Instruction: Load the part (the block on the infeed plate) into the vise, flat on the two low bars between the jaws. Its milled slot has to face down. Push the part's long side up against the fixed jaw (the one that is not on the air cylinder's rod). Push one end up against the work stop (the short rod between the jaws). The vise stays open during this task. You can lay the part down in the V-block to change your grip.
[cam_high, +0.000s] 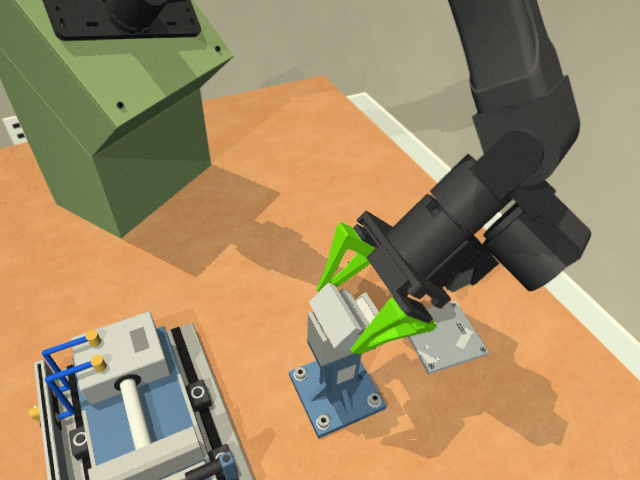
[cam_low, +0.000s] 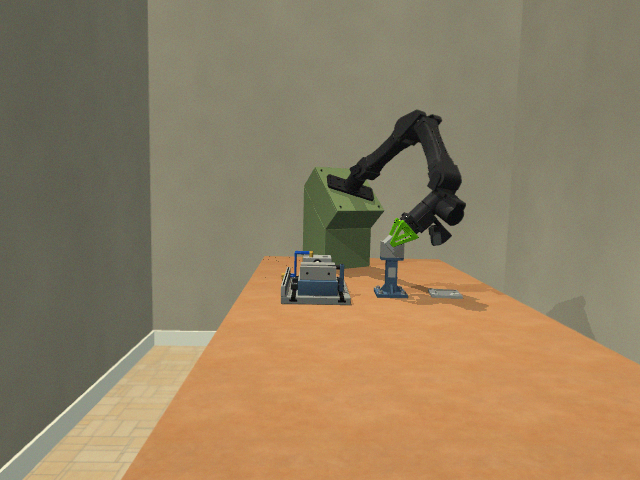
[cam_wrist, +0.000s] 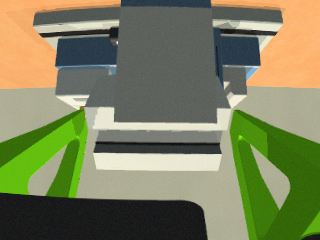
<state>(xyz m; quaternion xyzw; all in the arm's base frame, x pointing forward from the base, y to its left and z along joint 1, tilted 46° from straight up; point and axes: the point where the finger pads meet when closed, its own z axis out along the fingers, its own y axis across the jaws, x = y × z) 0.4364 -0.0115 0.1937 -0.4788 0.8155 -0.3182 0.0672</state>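
The grey part lies right at my hand. Also, from my hand: moving jaw 22 cm to the right, 8 cm below, 1 cm ahead; infeed plate 17 cm to the left, 16 cm below, 1 cm ahead; work stop 18 cm to the right, 7 cm below, 5 cm ahead.
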